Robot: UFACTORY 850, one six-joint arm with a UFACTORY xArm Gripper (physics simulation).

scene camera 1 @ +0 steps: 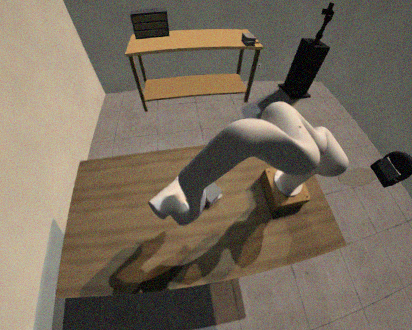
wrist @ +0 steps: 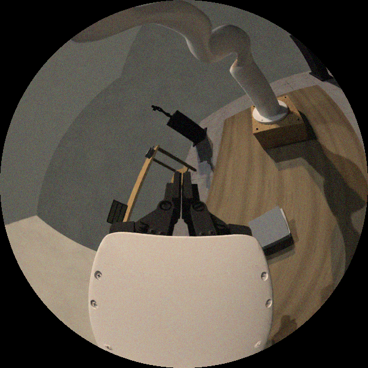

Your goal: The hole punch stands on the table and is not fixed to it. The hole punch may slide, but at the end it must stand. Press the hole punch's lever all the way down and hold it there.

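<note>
The hole punch (scene camera 1: 213,194) (wrist: 271,228) stands on the wooden table (scene camera 1: 115,200) (wrist: 240,170). Its top is a flat grey lever, and a dark side shows below it. In scene camera 1 the arm's wrist covers part of it. In the wrist view it lies to the right of my gripper (wrist: 182,176), with a gap between it and the fingertips. My gripper is shut, with nothing between the fingers. In scene camera 1 the fingers are hidden behind the arm. How far down the lever is cannot be told.
The arm's base stands on a wooden block (scene camera 1: 285,202) (wrist: 282,132) at the table's right. A side table (scene camera 1: 195,40) with a dark drawer box (scene camera 1: 150,25) stands at the back, near a black pedestal (scene camera 1: 304,67). A pale wall (scene camera 1: 45,100) rises at the left.
</note>
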